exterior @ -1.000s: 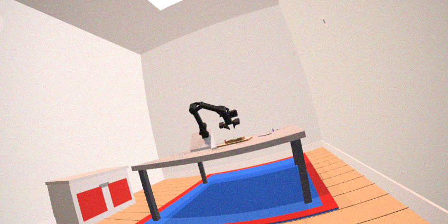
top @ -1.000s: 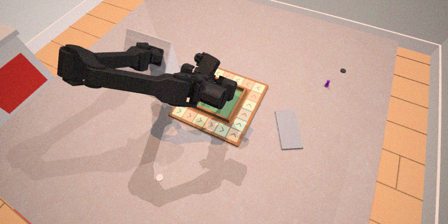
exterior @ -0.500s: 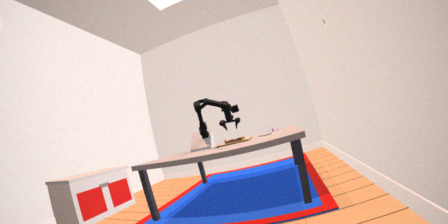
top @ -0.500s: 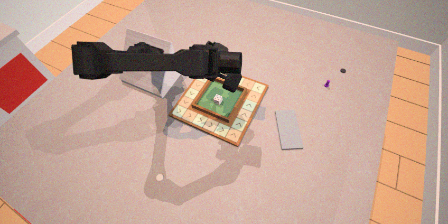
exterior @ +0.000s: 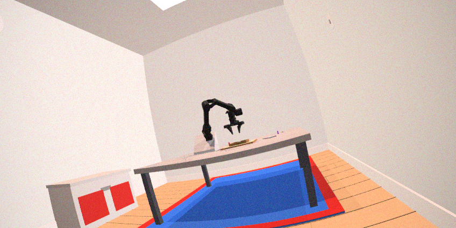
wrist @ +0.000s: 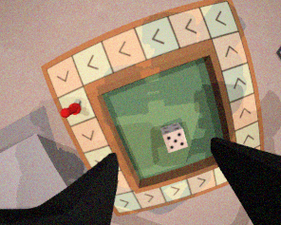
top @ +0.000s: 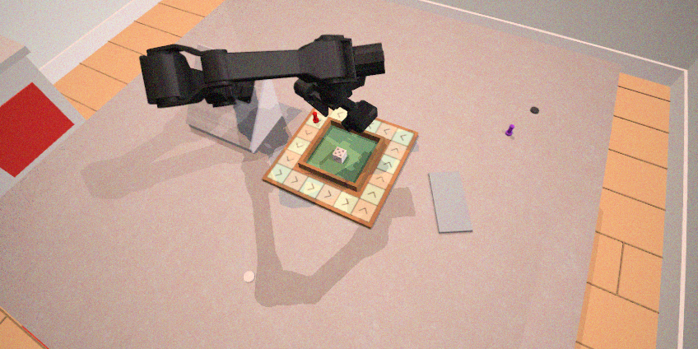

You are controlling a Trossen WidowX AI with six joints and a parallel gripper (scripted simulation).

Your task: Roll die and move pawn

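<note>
Now: the red pawn 10 cm behind my gripper tip, 5 cm to the left of it and 8 cm below it. Also, from my gripper tip: grey flat card: 29 cm ahead, 3 cm to the right, 10 cm below; then white die: 1 cm ahead, 3 cm to the right, 8 cm below; then dice tray: 1 cm ahead, 2 cm to the right, 10 cm below.
</note>
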